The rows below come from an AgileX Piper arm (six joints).
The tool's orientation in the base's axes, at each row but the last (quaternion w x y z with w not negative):
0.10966 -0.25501 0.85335 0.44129
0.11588 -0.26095 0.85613 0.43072
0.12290 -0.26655 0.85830 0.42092
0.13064 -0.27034 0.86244 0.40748
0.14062 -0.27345 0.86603 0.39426
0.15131 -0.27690 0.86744 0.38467
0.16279 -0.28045 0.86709 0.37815
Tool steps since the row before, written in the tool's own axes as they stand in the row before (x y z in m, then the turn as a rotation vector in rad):
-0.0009 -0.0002 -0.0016 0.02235 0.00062 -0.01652
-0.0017 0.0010 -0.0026 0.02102 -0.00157 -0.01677
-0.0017 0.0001 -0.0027 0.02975 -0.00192 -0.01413
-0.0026 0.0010 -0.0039 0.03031 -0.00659 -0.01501
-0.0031 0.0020 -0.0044 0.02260 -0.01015 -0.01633
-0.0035 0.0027 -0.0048 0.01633 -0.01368 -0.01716
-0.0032 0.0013 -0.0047 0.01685 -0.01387 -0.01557
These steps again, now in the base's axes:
0.0009 -0.0011 0.0012 -0.01861 -0.02063 0.00091
0.0009 -0.0010 0.0030 -0.01629 -0.02145 0.00014
0.0014 -0.0015 0.0025 -0.02336 -0.02264 -0.00552
0.0015 -0.0016 0.0043 -0.02115 -0.02596 -0.00816
0.0012 -0.0011 0.0055 -0.01285 -0.02608 -0.00592
0.0010 -0.0008 0.0064 -0.00576 -0.02637 -0.00445
0.0014 -0.0016 0.0054 -0.00595 -0.02547 -0.00587

